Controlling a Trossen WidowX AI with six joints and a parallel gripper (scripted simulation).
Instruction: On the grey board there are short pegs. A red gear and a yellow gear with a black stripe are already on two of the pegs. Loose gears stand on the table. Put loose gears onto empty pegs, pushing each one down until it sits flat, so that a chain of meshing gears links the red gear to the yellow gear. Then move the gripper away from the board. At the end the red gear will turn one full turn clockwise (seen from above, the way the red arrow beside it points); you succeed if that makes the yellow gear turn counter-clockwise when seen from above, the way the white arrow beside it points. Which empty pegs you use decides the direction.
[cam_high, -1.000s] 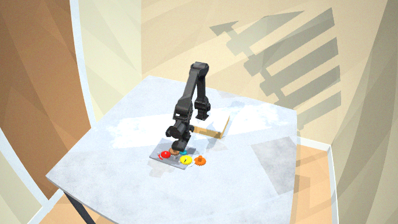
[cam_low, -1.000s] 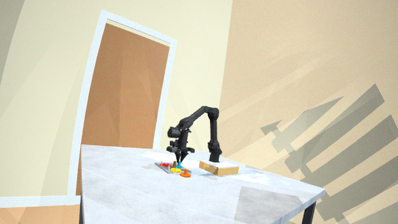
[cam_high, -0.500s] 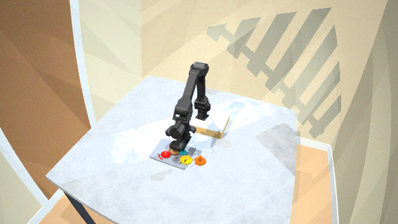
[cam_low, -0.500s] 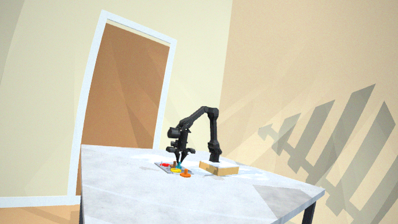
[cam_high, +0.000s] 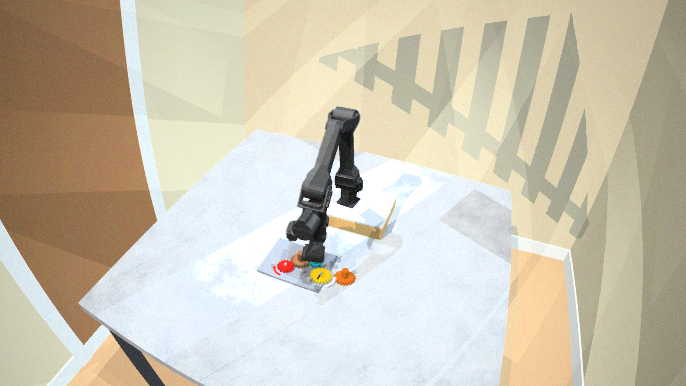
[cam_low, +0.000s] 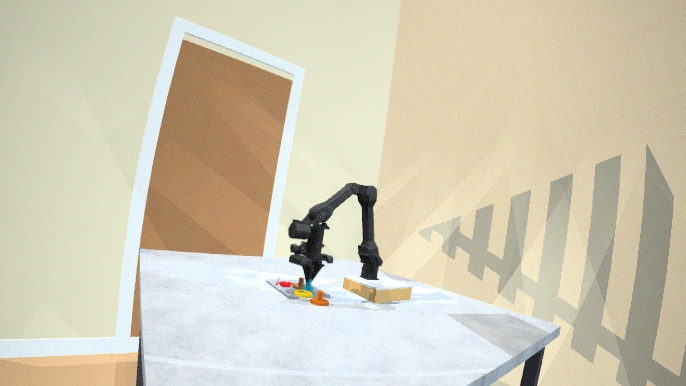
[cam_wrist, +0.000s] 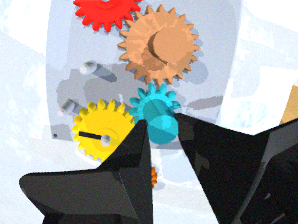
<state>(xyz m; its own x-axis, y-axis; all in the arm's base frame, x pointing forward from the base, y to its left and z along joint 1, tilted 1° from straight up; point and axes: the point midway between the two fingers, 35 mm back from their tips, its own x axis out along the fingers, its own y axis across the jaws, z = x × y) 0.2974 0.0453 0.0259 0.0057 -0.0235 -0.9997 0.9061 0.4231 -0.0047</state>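
The small cyan gear is 10 mm below my gripper tip. Also, from my gripper tip: yellow gear: 30 mm ahead, 40 mm to the left, 30 mm below; brown gear: 10 mm ahead, 50 mm to the right, 20 mm below; red gear: 60 mm ahead, 70 mm to the right, 30 mm below.
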